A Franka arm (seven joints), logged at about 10 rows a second.
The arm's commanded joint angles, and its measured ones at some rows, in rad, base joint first. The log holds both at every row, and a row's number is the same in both.
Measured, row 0:
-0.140, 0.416, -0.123, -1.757, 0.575, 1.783, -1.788
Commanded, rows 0 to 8:
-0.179, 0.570, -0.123, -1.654, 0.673, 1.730, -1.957
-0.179, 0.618, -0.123, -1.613, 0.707, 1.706, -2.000
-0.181, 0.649, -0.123, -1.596, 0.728, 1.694, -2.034
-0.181, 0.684, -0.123, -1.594, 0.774, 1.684, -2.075
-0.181, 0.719, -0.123, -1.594, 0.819, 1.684, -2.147
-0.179, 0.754, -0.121, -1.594, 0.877, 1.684, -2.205
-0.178, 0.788, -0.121, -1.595, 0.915, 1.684, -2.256
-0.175, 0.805, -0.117, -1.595, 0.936, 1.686, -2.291
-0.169, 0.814, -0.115, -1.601, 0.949, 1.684, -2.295
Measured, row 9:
-0.171, 0.785, -0.118, -1.631, 0.914, 1.712, -2.265
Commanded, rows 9 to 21:
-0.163, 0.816, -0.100, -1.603, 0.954, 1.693, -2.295
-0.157, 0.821, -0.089, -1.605, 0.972, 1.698, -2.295
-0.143, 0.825, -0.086, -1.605, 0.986, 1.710, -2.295
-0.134, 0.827, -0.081, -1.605, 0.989, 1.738, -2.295
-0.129, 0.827, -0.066, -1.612, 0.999, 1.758, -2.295
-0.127, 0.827, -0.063, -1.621, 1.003, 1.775, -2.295
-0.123, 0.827, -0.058, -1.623, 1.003, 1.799, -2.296
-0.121, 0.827, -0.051, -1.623, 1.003, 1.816, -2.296
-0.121, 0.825, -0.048, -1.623, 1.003, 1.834, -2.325
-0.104, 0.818, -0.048, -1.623, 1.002, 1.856, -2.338
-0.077, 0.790, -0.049, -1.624, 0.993, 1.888, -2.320
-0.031, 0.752, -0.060, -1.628, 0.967, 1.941, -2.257
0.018, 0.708, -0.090, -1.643, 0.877, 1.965, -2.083
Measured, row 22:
-0.054, 0.790, -0.055, -1.616, 0.951, 1.930, -2.244
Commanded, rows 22 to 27:
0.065, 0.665, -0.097, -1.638, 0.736, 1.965, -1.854
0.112, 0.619, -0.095, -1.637, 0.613, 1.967, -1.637
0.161, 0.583, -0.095, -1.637, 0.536, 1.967, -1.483
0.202, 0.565, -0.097, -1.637, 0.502, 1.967, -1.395
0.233, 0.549, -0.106, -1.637, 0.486, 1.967, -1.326
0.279, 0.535, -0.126, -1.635, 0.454, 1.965, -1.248
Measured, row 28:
0.227, 0.569, -0.089, -1.611, 0.497, 1.961, -1.344
